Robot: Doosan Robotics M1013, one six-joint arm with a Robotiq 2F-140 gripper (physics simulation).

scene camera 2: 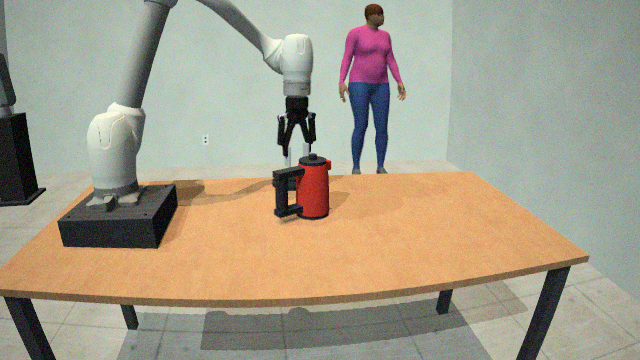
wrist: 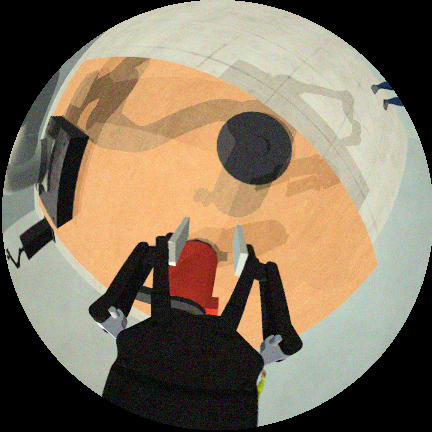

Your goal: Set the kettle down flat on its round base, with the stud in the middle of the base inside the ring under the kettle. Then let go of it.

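The red kettle [scene camera 2: 312, 192] [wrist: 194, 270] stands upright on the table, off its base, with its black handle [scene camera 2: 281, 194] toward the left in the scene view. Its underside and ring are hidden. The dark round base [scene camera 2: 292, 184] [wrist: 245, 162] lies flat on the table behind the kettle, partly hidden by it in the scene view. Its stud [wrist: 261, 144] shows faintly in the middle. My gripper [scene camera 2: 297, 154] [wrist: 211, 230] points down with its fingers apart, open and empty. It is behind the kettle in the scene view, with its fingertips near lid height.
The robot's black mounting block [scene camera 2: 110, 232] [wrist: 72, 180] stands at the left of the table [scene camera 2: 400, 250] [wrist: 145, 200]. A person in a pink top [scene camera 2: 370, 55] stands beyond the table's far edge. Another black pedestal [scene camera 2: 15, 155] stands on the floor at far left.
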